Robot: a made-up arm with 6 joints.
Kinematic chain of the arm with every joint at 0, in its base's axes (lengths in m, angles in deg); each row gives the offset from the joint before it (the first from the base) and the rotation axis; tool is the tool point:
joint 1: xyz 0 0 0.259 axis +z
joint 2: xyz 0 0 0 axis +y
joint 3: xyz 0 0 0.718 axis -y
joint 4: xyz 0 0 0 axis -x
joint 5: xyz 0.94 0 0 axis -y
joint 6: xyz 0 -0.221 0 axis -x
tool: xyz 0 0 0
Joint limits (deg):
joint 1: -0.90..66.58
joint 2: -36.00..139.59
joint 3: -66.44..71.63
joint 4: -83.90..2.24
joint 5: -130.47..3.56
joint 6: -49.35..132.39
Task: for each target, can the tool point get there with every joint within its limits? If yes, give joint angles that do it. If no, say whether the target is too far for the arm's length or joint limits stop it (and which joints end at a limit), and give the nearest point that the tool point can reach.
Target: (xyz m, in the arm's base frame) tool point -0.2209 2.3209 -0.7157
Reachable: no: too far | nearest point 0.6031 1.3334 -0.4395 | short by 1.316 m
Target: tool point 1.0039 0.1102 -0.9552
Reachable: yes | joints 15.08 117.57 59.39 -45.55 -87.34 17.80
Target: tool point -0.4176 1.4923 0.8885
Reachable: no: joint limits stop it (at a limit: joint 1, joint 4) | nearest point 0.4999 1.0949 0.8885 | short by 1.000 m
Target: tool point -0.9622 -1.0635 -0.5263
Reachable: no: joint limits stop it (at a limit: joint 2) | nearest point -0.3460 -0.3825 -0.4139 | short by 0.925 m
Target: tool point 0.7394 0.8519 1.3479
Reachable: yes | joints 59.55 21.67 53.14 -21.49 -43.79 84.25
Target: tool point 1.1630 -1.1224 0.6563
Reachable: no: joint limits stop it (at a limit: joint 1) | nearest point 1.1769 -0.2395 0.6563 | short by 0.883 m
